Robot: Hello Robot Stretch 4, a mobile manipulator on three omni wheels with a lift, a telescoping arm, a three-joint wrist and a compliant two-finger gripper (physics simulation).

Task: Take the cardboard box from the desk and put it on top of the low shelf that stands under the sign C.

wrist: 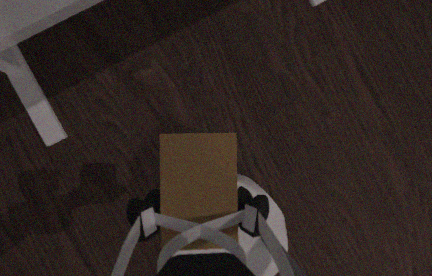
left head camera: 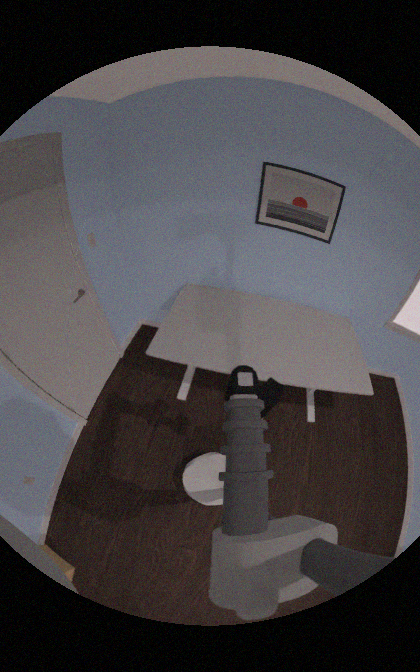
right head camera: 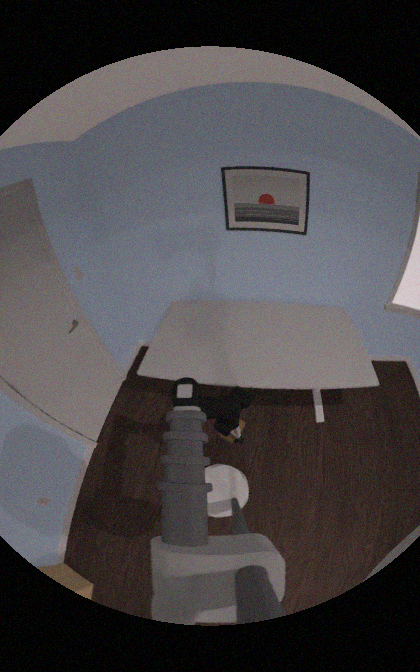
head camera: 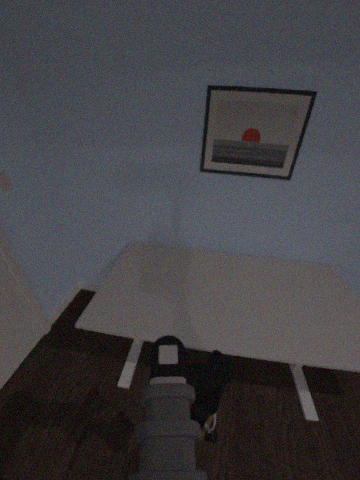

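Where they show: gripper, between the fingertips: point(wrist: 199, 203); robot's base, origin of its link: point(left head camera: 210, 477).
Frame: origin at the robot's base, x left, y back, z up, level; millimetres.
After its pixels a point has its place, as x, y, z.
Observation:
The cardboard box point(wrist: 198, 175) {-108, -298, 836} is a brown block between the two black fingertips in the wrist view. My gripper point(wrist: 199, 203) {-88, -272, 788} is shut on it and holds it above the dark floor, in front of the desk's near edge. In the right head view a bit of the box point(right head camera: 241, 425) shows beside the dark wrist; in the head view the arm and wrist hide most of it. The pale desk point(head camera: 260, 310) {-494, -749, 692} point(left head camera: 300, 340) {-541, -825, 692} point(right head camera: 290, 345) point(wrist: 30, 20) {-59, -580, 692} stands against the blue wall. The low shelf and the sign C do not show in these views.
A white round object point(left head camera: 202, 480) {65, 13, 187} point(right head camera: 230, 490) point(wrist: 277, 220) {-163, 57, 185} is on the floor below the arm. A door point(left head camera: 45, 280) {1085, -799, 1147} point(right head camera: 35, 310) is at the left. A framed picture point(head camera: 252, 107) {-431, -1298, 1618} hangs above the desk. A tan object point(left head camera: 60, 562) point(right head camera: 70, 580) shows at the lower left.

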